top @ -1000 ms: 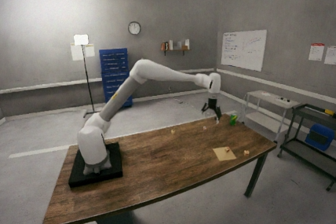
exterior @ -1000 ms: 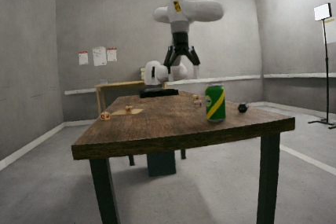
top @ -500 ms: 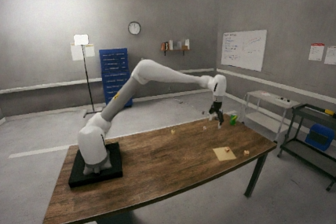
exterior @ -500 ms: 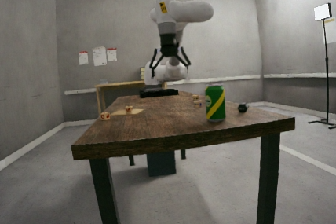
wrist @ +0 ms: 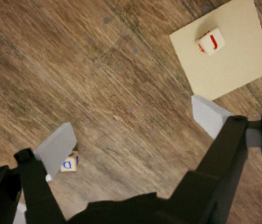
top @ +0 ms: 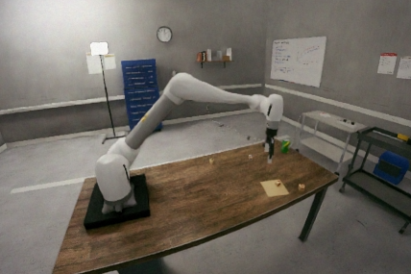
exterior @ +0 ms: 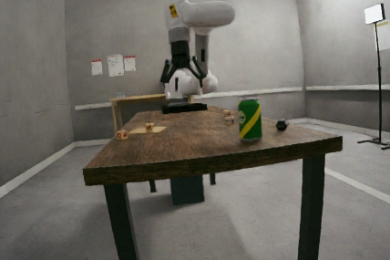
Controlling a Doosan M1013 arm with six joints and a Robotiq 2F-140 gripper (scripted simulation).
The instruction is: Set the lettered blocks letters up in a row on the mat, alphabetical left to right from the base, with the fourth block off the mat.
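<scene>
Now: hand 70 mm past the tan mat, 160 mm to the left of it and 140 mm above it. Also, from my hand: green can (350 mm ahead, 130 mm to the left, 80 mm below); then dark object (260 mm ahead, 300 mm to the left, 120 mm below).
</scene>
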